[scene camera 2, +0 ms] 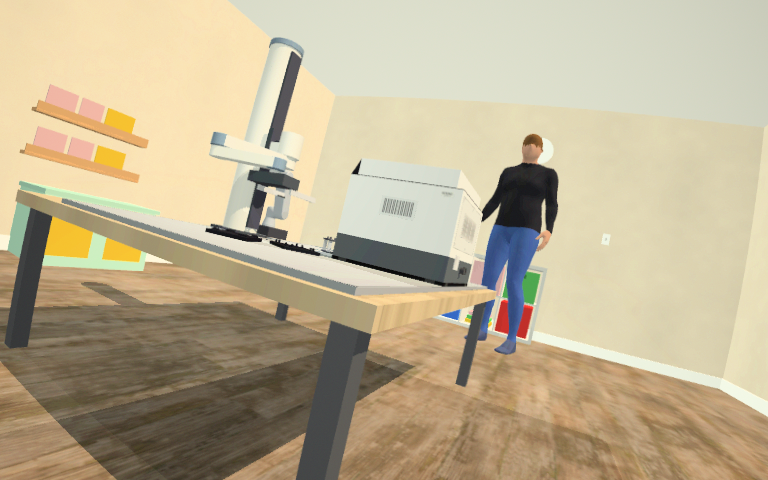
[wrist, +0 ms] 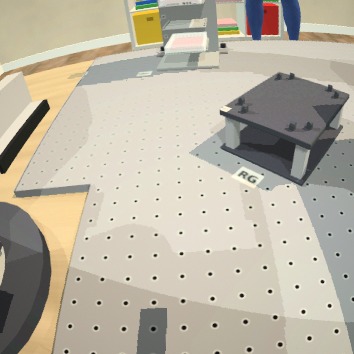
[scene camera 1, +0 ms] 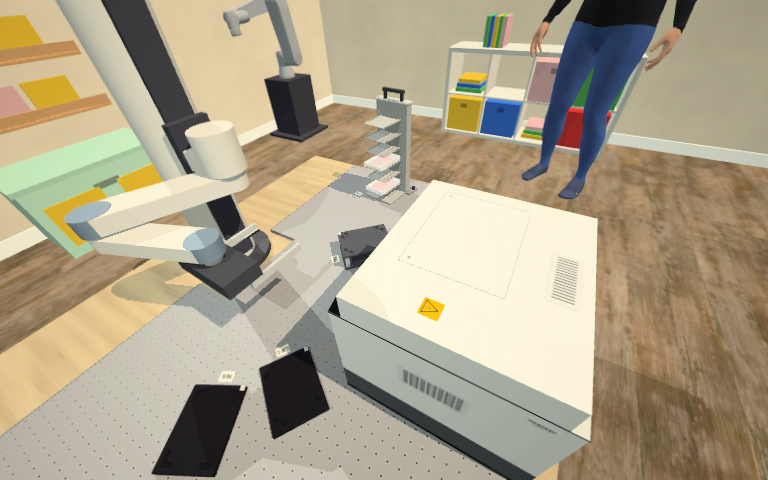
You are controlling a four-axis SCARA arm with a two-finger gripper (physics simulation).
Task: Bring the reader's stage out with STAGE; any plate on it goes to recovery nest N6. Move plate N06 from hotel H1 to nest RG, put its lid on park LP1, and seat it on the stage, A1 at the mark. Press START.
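Places are measured from the arm's base along level axes (x back, y right, z up), in millimetres.
Pixels of known places: gripper, between the fingertips: (scene camera 2: 298,198) (wrist: 208,63) (scene camera 1: 276,235).
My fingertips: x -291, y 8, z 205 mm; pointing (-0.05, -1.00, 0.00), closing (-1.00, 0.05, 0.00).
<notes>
For each thing: its top centre in the pictures, then the offset to it from my fingertips.
- reader, centre of its top: (scene camera 1: 479,251) (scene camera 2: 424,179) dx -508, dy -18, dz +148 mm
- Nest RG, centre of its top: (wrist: 292,92) (scene camera 1: 364,237) dx -128, dy -218, dz -123 mm
- Nest N6, centre of its top: (scene camera 1: 201,424) (scene camera 2: 236,231) dx -108, dy +390, dz -175 mm
- second flat black nest, centre of its top: (scene camera 1: 291,385) (scene camera 2: 294,243) dx -218, dy +240, dz -173 mm
My gripper (scene camera 1: 277,235) is open and empty, high over the deck left of the reader (scene camera 1: 464,362) (scene camera 2: 368,217). One finger shows at the left edge of the wrist view. The reader's stage side faces away from both scene cameras, so the stage is hidden. Nest RG (scene camera 1: 362,238) (wrist: 287,107) is a raised dark platform with no plate on it. Hotel H1 (scene camera 1: 405,141) (wrist: 212,27) stands behind it and holds lidded plates, a lower one (scene camera 1: 382,185) (wrist: 186,42) and another (scene camera 1: 381,162) above; their numbers are unreadable. Nest N6 (scene camera 1: 198,430) is bare.
A second flat black nest (scene camera 1: 294,393), with a small label hard to read, lies bare between N6 and the reader. The arm's column base (wrist: 22,270) is at the left of the wrist view. A person (scene camera 1: 600,73) (scene camera 2: 523,209) stands beyond the table.
</notes>
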